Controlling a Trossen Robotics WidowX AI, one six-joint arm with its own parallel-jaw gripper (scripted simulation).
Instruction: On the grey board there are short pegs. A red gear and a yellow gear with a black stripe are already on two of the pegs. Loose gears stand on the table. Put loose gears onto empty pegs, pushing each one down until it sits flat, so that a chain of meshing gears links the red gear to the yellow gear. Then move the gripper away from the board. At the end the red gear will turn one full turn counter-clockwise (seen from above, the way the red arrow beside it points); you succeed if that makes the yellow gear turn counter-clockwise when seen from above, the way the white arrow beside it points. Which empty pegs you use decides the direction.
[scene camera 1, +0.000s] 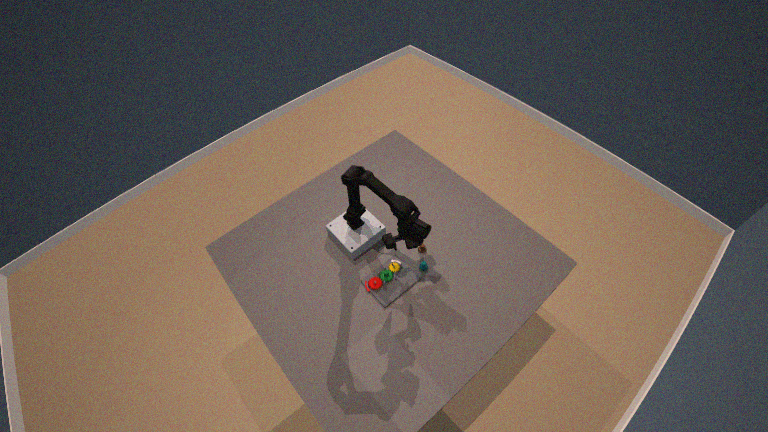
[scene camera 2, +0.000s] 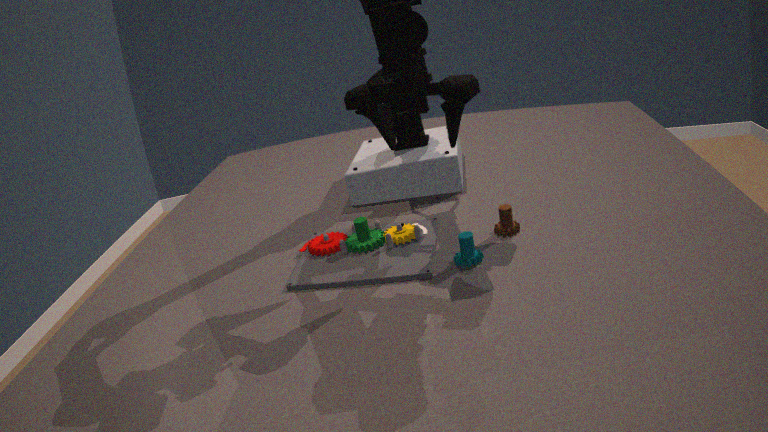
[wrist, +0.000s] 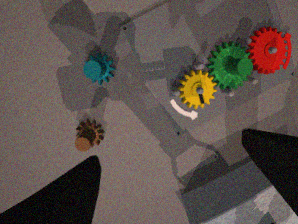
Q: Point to a grey board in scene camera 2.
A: At 417, 255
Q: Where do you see my gripper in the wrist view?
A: At 172, 150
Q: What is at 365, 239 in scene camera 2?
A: A green gear.
